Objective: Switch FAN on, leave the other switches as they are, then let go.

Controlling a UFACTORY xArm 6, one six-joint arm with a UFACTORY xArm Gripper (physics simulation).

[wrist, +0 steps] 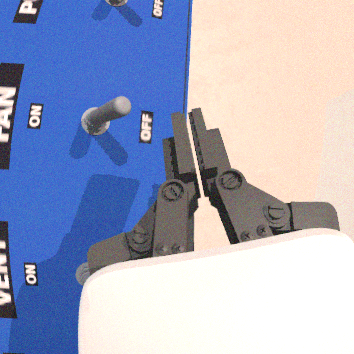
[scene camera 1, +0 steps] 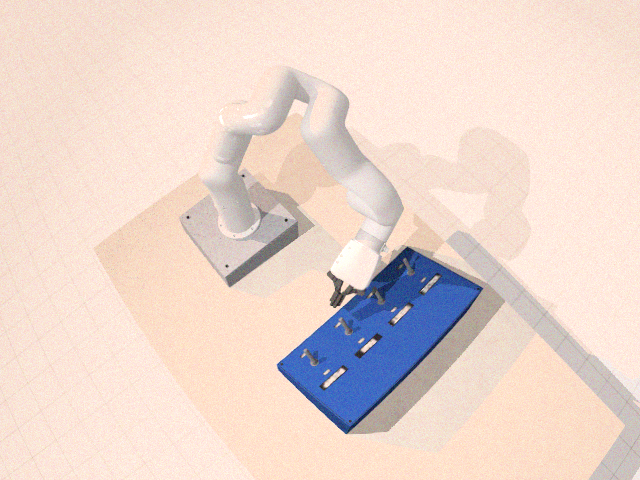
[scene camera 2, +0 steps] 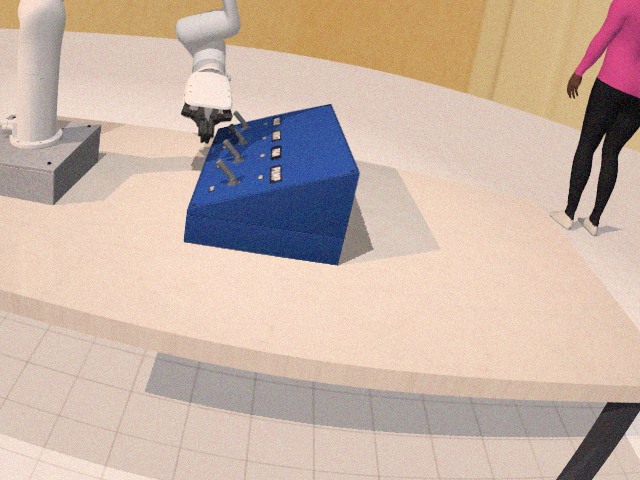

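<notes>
The FAN switch is a grey toggle lever on the sloped blue switch box; it leans toward its OFF label. The FAN name plate is in the wrist view at the left edge. My gripper is shut and empty. Its fingertips are at the box's OFF-side edge, apart from the FAN lever and on the OFF label's side. In the wrist view the gripper hides most of the VENT switch.
The PUMP switch stands on one side of FAN. The VENT switch and the VALVE switch stand on the other. The box rests on a light wooden table. A person stands beyond it.
</notes>
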